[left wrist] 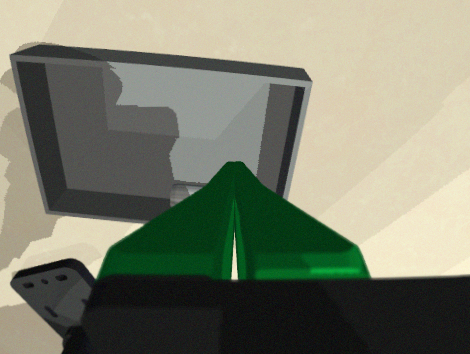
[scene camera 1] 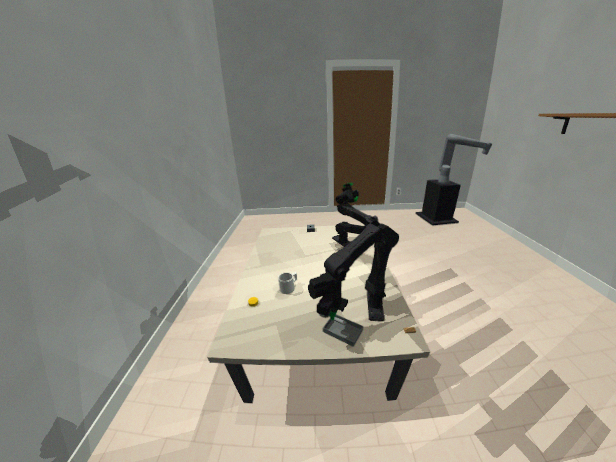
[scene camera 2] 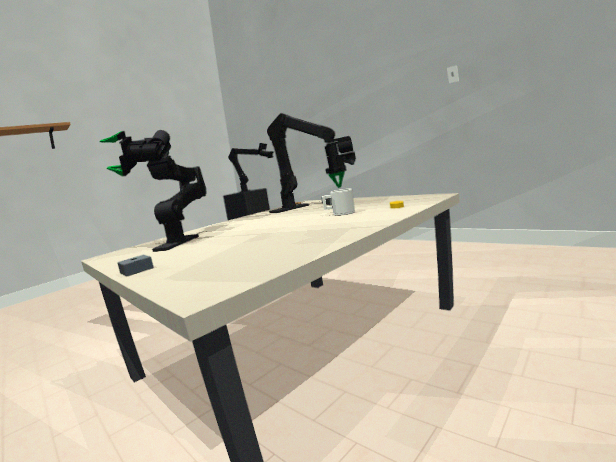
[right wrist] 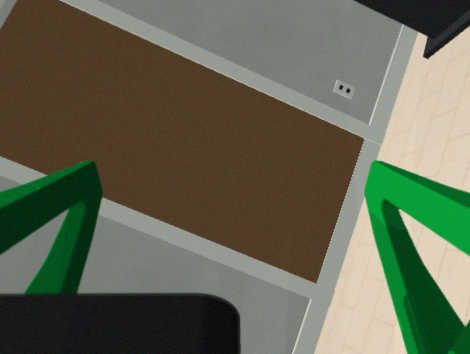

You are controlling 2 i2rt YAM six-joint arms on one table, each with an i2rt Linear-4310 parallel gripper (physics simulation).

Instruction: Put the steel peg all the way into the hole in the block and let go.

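Places are measured from the left arm's base along level axes (x down, y ahead, z right), in millimetres.
Pixels of known places: left gripper, fingertip midpoint: [left wrist: 234, 175] [scene camera 1: 332, 319] [scene camera 2: 339, 187]; right gripper, fingertip midpoint: [scene camera 1: 355, 189] [scene camera 2: 103, 154] [right wrist: 233, 176]; left arm's base, link origin: [scene camera 1: 374, 305] [scene camera 2: 289, 209]; right arm's base, link origin: [scene camera 1: 343, 242] [scene camera 2: 177, 243].
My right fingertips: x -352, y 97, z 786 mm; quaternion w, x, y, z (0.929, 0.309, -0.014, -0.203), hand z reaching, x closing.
Observation:
For each thing: its top centre in the pictures, then the offset to it from my right fingertips. "pt": a spot on its surface instead. Level surfaces: height alone.
- small dark grey block, top centre: [scene camera 2: 133, 259] [scene camera 1: 310, 226] dx +320, dy +351, dz +13 mm
- shallow grey tray, top centre: [left wrist: 159, 156] [scene camera 1: 343, 327] dx +324, dy +54, dz -956 mm
- steel peg, top centre: [left wrist: 223, 208] dx +332, dy +72, dz -908 mm
- grey mug, surface spot: [scene camera 2: 343, 201] pt dx +302, dy +395, dz -692 mm
- yellow disc, top centre: [scene camera 2: 396, 202] [scene camera 1: 252, 300] dx +333, dy +510, dz -846 mm
- table, surface height: dx +351 mm
- small brown piece, top centre: [scene camera 1: 410, 329] dx +344, dy -236, dz -931 mm
A small dark grey block [scene camera 1: 311, 227] [scene camera 2: 135, 265] sits at the far end of the table, near the right arm's base. A shallow grey tray [scene camera 1: 344, 333] [left wrist: 205, 102] lies near the table's front edge. A sliver of the steel peg [left wrist: 180, 191] shows against the tray's near wall, mostly hidden by the fingers. My left gripper [scene camera 1: 332, 314] [scene camera 2: 336, 180] [left wrist: 234, 175] is shut and empty, pointing down just above the tray, with the peg beside its fingers. My right gripper [scene camera 1: 348, 187] [scene camera 2: 114, 153] [right wrist: 233, 176] is open and empty, raised high and facing the door.
A grey mug [scene camera 1: 287, 282] [scene camera 2: 343, 201] and a yellow disc [scene camera 1: 253, 301] [scene camera 2: 396, 203] stand on the table [scene camera 1: 269, 339] left of the tray. A small brown piece [scene camera 1: 410, 329] lies at the right edge. Another arm on a black pedestal [scene camera 1: 441, 202] stands by the door [scene camera 1: 362, 137].

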